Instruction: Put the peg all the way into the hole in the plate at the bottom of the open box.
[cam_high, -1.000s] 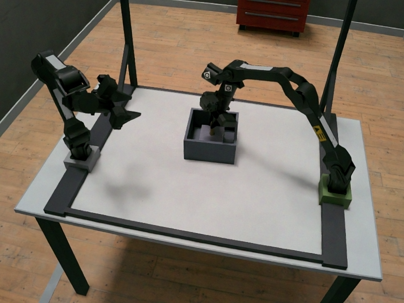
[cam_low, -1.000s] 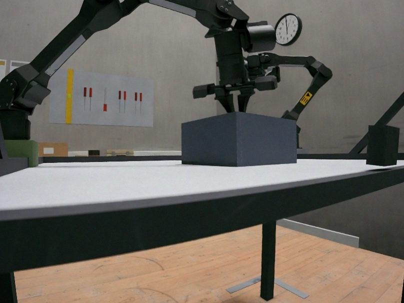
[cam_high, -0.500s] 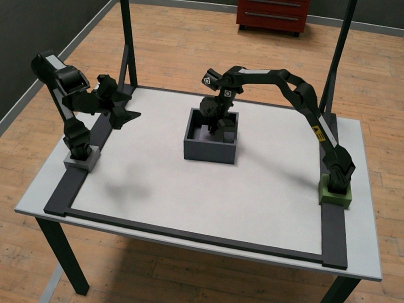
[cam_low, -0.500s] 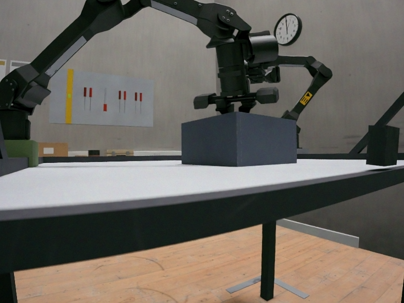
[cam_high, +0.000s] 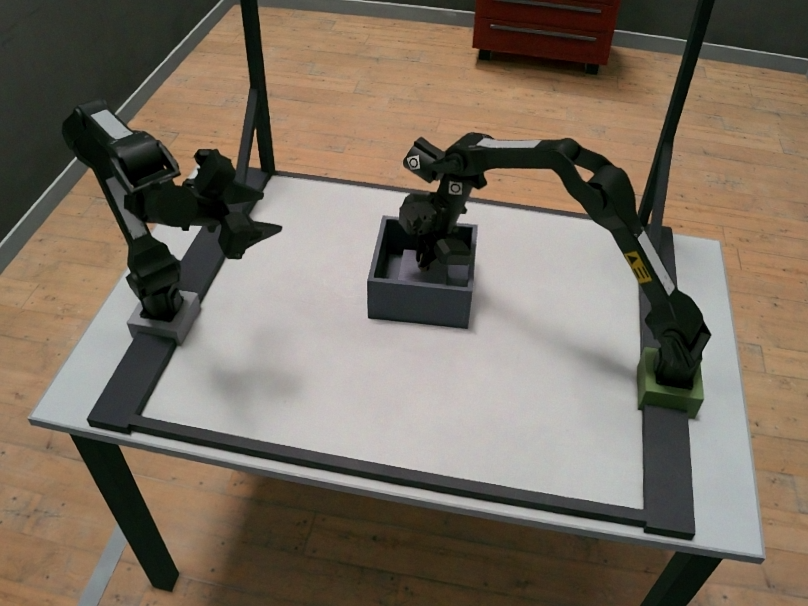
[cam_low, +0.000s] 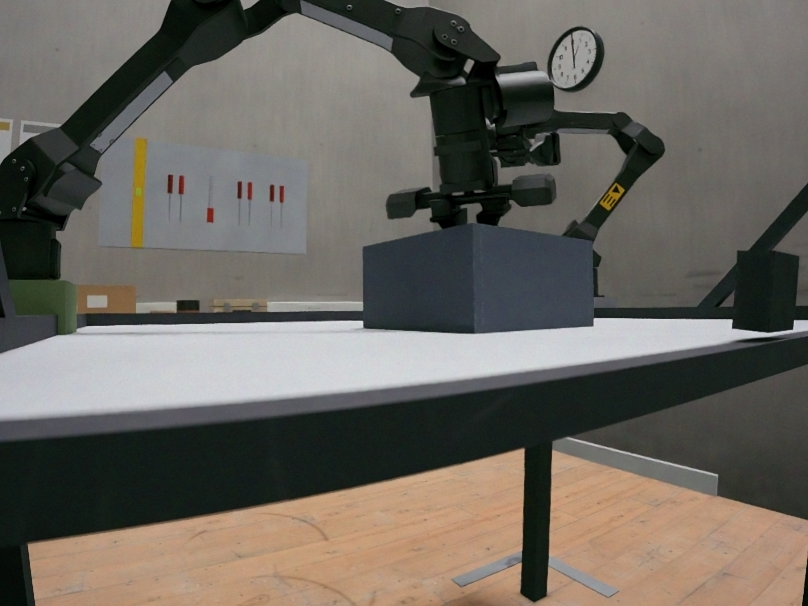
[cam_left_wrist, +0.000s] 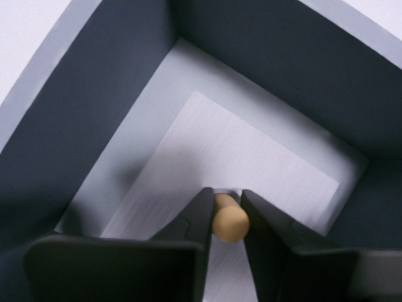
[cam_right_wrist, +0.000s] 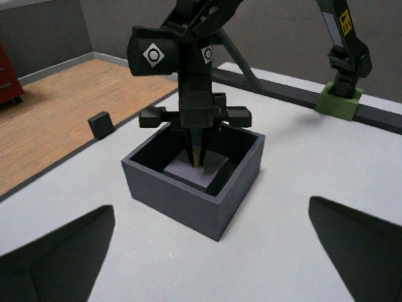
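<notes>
The peg lies 5 cm below my left hand. The rest, counted from my left hand: grey plate (6 cm below); box (7 cm below).
</notes>
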